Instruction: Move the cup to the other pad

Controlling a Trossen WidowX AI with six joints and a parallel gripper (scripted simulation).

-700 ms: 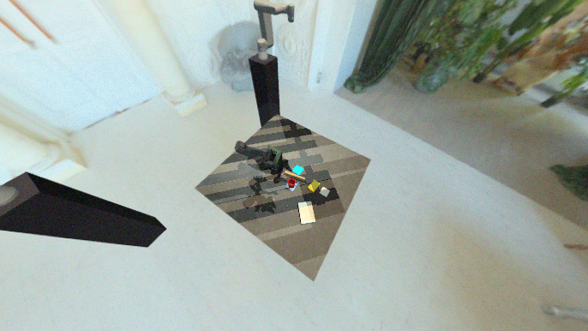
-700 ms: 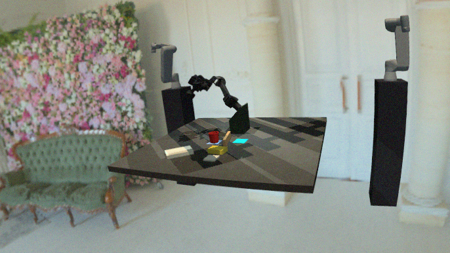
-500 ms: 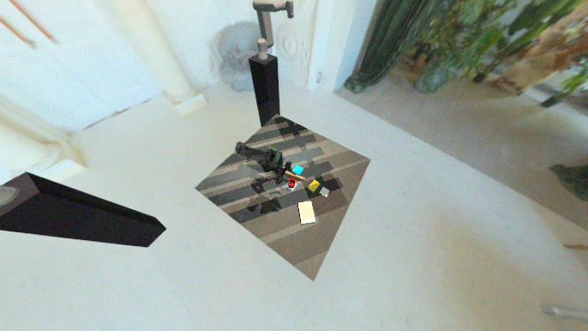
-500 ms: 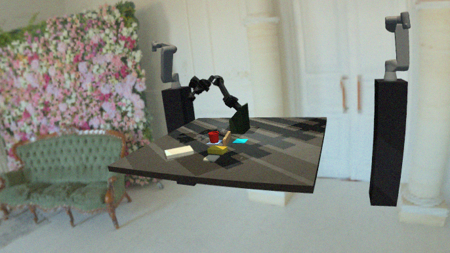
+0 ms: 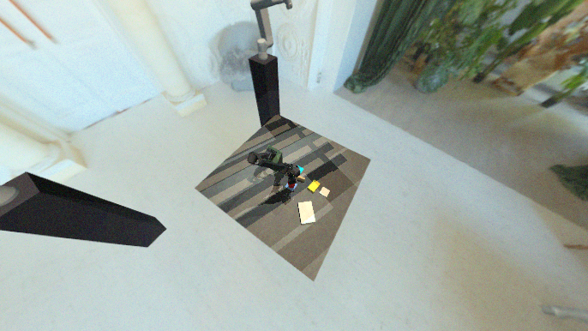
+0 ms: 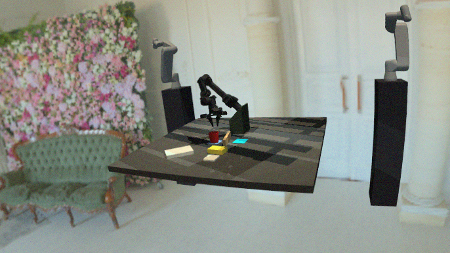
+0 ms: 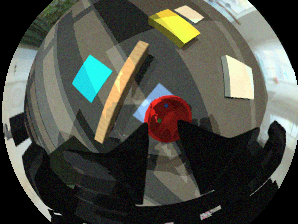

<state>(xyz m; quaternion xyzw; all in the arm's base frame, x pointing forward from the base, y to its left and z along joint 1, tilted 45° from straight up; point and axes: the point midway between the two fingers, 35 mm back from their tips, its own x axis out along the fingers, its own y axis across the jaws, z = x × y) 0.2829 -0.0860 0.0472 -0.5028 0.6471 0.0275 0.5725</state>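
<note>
My gripper tip is now 8 cm above the red cup, 2 cm to the left of it and 1 cm short of it. The rest, counted from my gripper tip: pale blue pad: 13 cm below, 2 cm to the right; then cyan pad: 17 cm to the left, 13 cm below, 4 cm behind; then wooden bar: 10 cm below, 7 cm to the left, 2 cm behind.
</note>
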